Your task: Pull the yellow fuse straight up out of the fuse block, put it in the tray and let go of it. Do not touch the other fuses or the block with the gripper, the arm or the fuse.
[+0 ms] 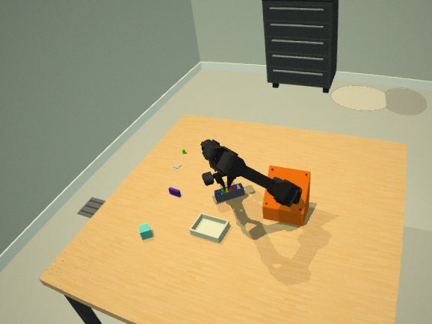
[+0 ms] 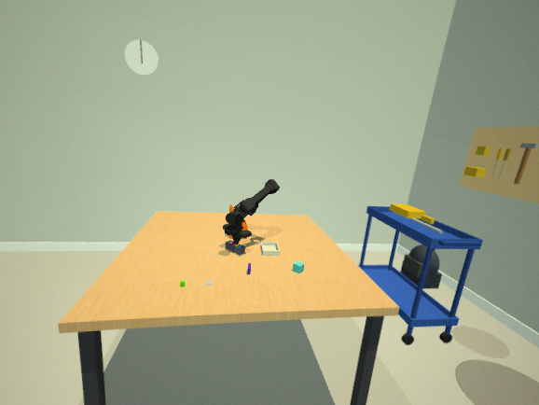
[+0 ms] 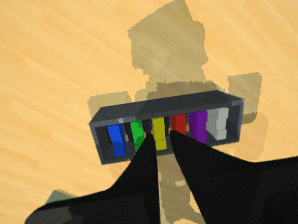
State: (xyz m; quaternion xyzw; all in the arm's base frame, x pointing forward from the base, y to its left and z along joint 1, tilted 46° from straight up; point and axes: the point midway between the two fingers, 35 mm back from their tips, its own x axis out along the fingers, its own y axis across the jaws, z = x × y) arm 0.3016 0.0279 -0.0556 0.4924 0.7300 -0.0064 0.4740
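Right now my gripper tip is 2 cm above the yellow fuse. The rest, counted from my gripper tip: tray: 21 cm to the left, 4 cm below, 2 cm behind.
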